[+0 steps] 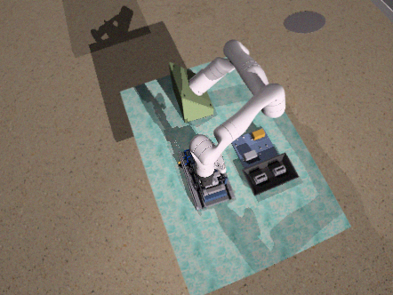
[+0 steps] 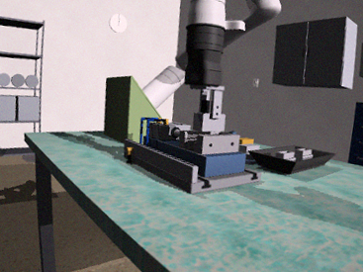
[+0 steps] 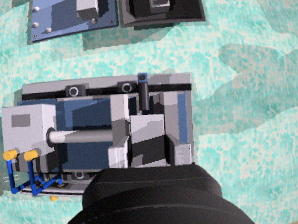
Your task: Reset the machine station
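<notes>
The gray blank is 30 mm below my hand. The rest, counted from my hand: fixed jaw (30 mm ahead, 10 mm to the left, 70 mm below); then blue infeed plate (140 mm behind, 280 mm to the left, 140 mm below); then vise (70 mm behind, 110 mm below).
</notes>
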